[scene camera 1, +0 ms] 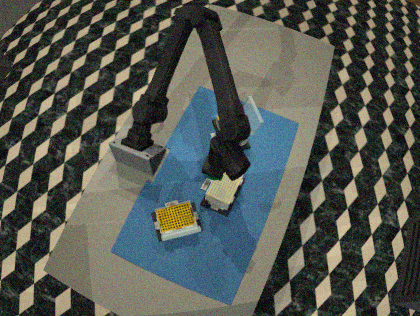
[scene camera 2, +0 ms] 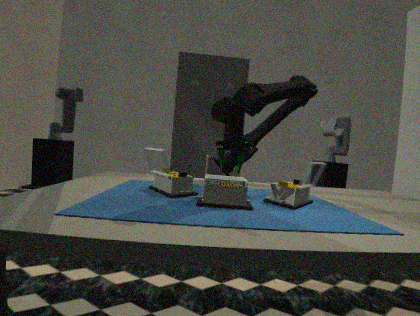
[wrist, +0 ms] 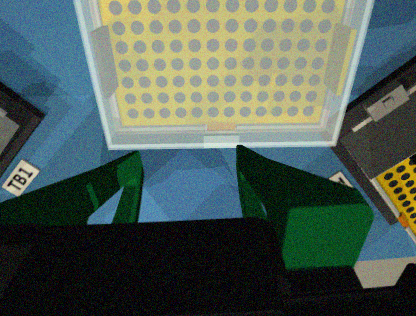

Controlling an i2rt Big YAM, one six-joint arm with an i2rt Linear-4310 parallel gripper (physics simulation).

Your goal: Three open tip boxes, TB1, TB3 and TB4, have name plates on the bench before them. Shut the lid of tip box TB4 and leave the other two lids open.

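Pixels of known places: gripper, fingertip midpoint: (scene camera 1: 215, 173) (scene camera 2: 230, 173) (wrist: 188, 159); arm's base, origin of the base link: (scene camera 1: 137, 144) (scene camera 2: 219, 169).
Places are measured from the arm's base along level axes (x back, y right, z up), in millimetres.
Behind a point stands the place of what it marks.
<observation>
The middle tip box TB4 (scene camera 1: 223, 192) {x -350, y 58, z 9 mm} (scene camera 2: 226, 194) {x -386, y 27, z -32 mm} has its clear lid (wrist: 220, 136) {x -308, y 23, z 9 mm} lying flat over the yellow tip rack; whether it is fully seated cannot be told. Its name plate (scene camera 1: 205, 184) {x -276, y 24, z -66 mm} is too small to read. My gripper (scene camera 1: 216, 176) {x -302, y 6, z 18 mm} (scene camera 2: 229, 167) {x -302, y 6, z 18 mm} (wrist: 188, 159) {x -302, y 6, z 18 mm} is open and empty, its green fingertips at the lid's plate-side edge in the wrist view. Tip box TB3 (scene camera 1: 176, 218) (scene camera 2: 172, 184) {x -306, y 185, z -29 mm} (wrist: 375, 135) {x -270, y 138, z -40 mm} stands open, lid (scene camera 2: 156, 161) {x -295, y 242, z 38 mm} raised. Tip box TB1 (scene camera 2: 290, 194) {x -348, y -179, z -28 mm} stands open, lid (scene camera 1: 253, 116) {x -353, y -248, z 39 mm} (scene camera 2: 315, 174) {x -353, y -251, z 39 mm} raised. The TB1 name plate (wrist: 21, 178) {x -237, y -164, z -66 mm} shows; TB3's name plate (wrist: 341, 180) {x -207, y 135, z -66 mm} is partly hidden.
The boxes stand on a blue mat (scene camera 1: 272, 150) {x -462, y -204, z -68 mm} (scene camera 2: 120, 207) {x -444, y 292, z -68 mm} on the pale bench (scene camera 1: 310, 65) {x -524, y -750, z -71 mm}. The arm's grey base mount (scene camera 1: 137, 157) {x -43, y 66, z 45 mm} stands on the side the name plates face. In scene camera 1 the arm covers most of TB1.
</observation>
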